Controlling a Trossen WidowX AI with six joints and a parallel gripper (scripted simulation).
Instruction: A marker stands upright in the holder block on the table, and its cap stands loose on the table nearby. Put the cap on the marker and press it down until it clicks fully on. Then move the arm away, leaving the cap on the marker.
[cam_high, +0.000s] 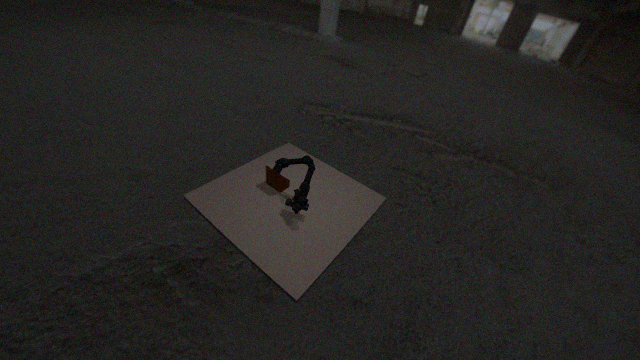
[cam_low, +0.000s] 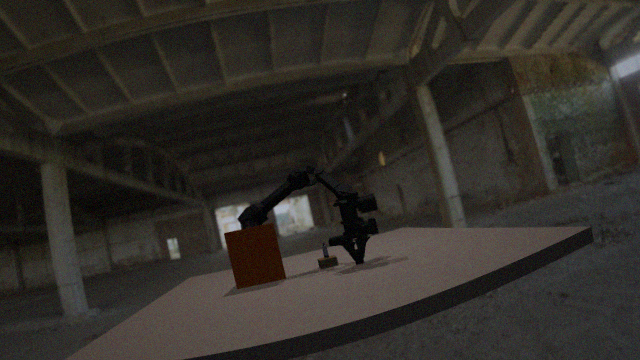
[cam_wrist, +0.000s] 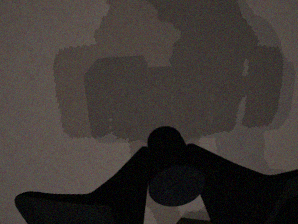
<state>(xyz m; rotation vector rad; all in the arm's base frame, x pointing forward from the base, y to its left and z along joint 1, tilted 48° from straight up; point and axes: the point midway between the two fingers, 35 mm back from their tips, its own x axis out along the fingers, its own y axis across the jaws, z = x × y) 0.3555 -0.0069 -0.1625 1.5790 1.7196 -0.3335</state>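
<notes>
The tan holder block lies 130 mm to the left of my gripper tip and 90 mm behind it. From my gripper tip the other things lie so: dark cap (10 mm above).
</notes>
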